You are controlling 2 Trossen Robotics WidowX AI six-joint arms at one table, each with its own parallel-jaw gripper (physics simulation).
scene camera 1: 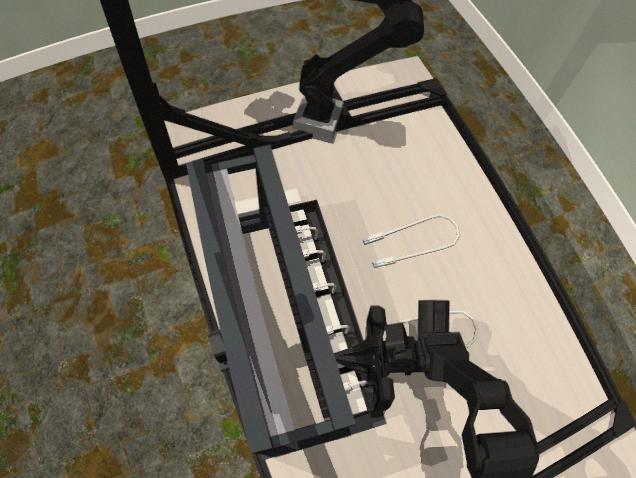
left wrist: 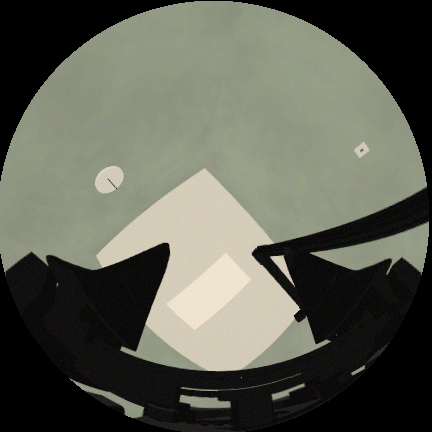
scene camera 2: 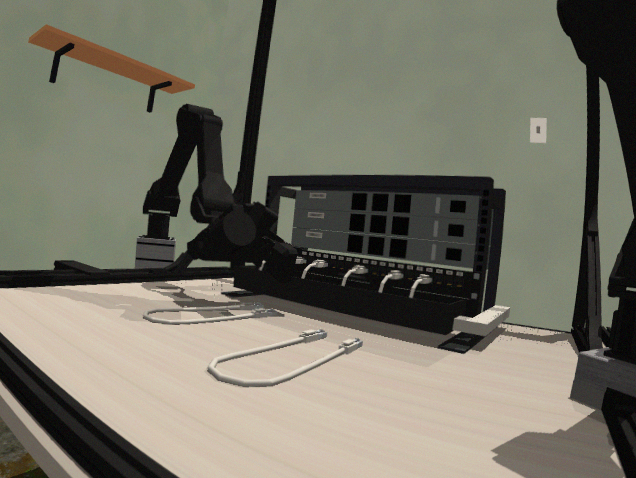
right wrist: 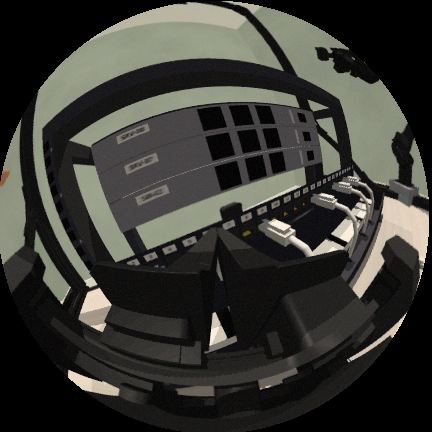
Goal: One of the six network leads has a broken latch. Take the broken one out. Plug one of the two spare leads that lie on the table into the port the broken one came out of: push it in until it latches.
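Frame: origin at the left arm's base, x right, y ahead, z up, level; metres.
Seen in the pictures: left gripper, fingertip midpoint: (left wrist: 229, 251); right gripper, fingertip midpoint: (scene camera 2: 300, 250) (right wrist: 215, 233); left arm's base, link origin: (scene camera 1: 318, 110); right arm's base, link origin: (scene camera 2: 157, 238).
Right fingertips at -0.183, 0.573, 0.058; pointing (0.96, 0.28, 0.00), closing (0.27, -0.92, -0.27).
Note:
Offsets run from my right fingertips to a thing's top centre, as dx, dy, dz. "spot": to the spot under its first point.
A dark server rack {+0.098, -0.073, +0.154} (scene camera 1: 302, 294) (scene camera 2: 382, 182) (right wrist: 193, 68) stands on the table, with a patch panel along its foot. Several white leads are plugged into the panel; they show in scene camera 2 (scene camera 2: 356, 271) and in the right wrist view (right wrist: 278, 231). My right gripper (scene camera 1: 351, 359) (scene camera 2: 288, 258) (right wrist: 215, 233) is shut on nothing. Its fingertips are at the port row, near the rack's end and just beside the nearest plugged lead. One spare lead {spot: -0.175, -0.404, -0.104} (scene camera 1: 444, 220) (scene camera 2: 269, 379) lies in a U on the open table. The other spare lead (scene camera 1: 470, 322) (scene camera 2: 188, 320) lies beside my right arm. My left gripper (left wrist: 229, 251) is open and empty and points at the ceiling.
The left arm's grey base (scene camera 1: 318, 120) stands on the black frame at the table's far end. A pale block (scene camera 2: 482, 320) lies at the rack's other end. A black frame post (scene camera 2: 256, 95) rises behind the rack. A wooden shelf (scene camera 2: 131, 66) hangs on the wall.

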